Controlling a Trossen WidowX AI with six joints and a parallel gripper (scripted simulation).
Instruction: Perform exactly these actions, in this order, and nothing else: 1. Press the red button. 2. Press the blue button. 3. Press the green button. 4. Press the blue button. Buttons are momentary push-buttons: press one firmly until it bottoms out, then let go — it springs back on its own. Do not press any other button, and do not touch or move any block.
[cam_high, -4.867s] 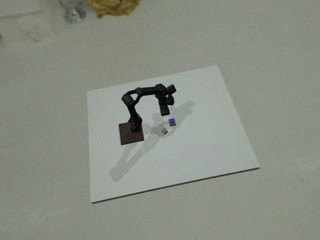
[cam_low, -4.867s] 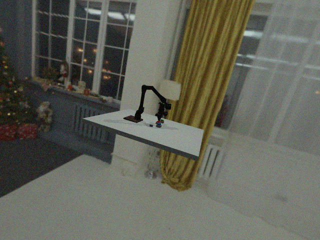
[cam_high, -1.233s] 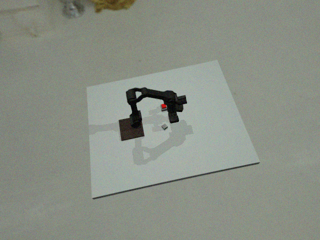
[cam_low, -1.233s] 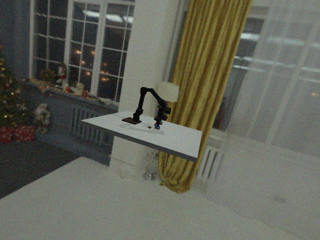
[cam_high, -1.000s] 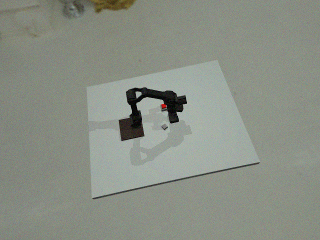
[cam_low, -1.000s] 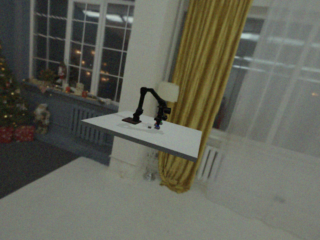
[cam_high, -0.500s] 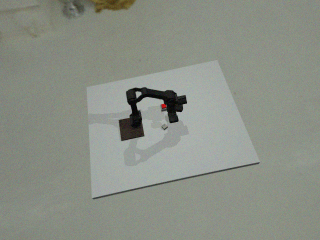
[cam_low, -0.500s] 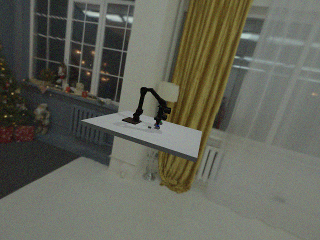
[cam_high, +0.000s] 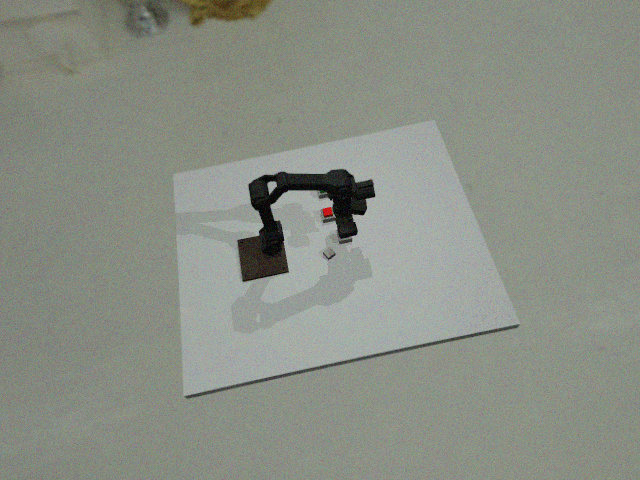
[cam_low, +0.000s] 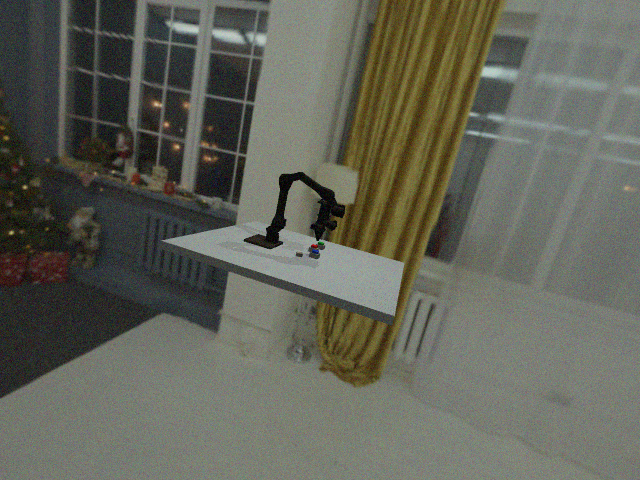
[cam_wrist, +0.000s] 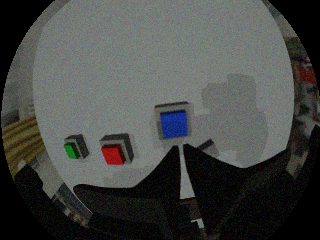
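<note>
Now: gripper tip 4 cm past the green button, 21 cm to the right of it and 6 cm above it. The rest, counted from my gripper tip: grey block: 7 cm behind, 6 cm to the right, 9 cm below; then red button: 4 cm behind, 10 cm to the left, 6 cm below; then blue button: 6 cm below.
</note>
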